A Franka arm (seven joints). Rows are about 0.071 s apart.
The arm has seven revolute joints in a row. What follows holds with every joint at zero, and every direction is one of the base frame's.
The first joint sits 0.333 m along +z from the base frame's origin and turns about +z.
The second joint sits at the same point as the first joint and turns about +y.
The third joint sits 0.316 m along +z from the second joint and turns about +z.
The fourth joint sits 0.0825 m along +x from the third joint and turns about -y.
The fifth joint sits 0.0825 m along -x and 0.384 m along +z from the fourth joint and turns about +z.
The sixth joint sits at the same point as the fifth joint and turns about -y.
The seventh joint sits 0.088 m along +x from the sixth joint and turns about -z.
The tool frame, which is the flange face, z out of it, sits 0.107 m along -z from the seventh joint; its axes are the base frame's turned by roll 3.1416, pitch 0 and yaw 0 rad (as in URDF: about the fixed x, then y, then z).
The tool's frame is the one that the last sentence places.
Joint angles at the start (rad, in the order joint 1, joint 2, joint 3, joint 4, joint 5, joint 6, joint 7): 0.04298 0.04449 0.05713 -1.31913 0.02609 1.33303 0.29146
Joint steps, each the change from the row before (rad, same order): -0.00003 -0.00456 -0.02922 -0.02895 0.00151 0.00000 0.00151; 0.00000 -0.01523 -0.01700 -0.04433 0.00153 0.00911 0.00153; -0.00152 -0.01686 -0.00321 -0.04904 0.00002 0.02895 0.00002; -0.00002 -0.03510 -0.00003 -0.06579 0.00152 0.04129 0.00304; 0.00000 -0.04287 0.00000 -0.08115 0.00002 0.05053 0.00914
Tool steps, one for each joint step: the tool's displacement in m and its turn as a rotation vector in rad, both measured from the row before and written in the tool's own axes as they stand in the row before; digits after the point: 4 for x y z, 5 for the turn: 0.0042 0.0148 0.0100 -0.00542 -0.02304 0.03103; 0.0004 0.0092 0.0107 -0.00379 -0.01923 0.01897; 0.0003 0.0029 0.0107 -0.00054 -0.00306 0.00566; -0.0053 0.0016 0.0083 0.00443 0.00975 0.00374; -0.0070 0.0025 0.0111 0.00351 0.01176 0.01034
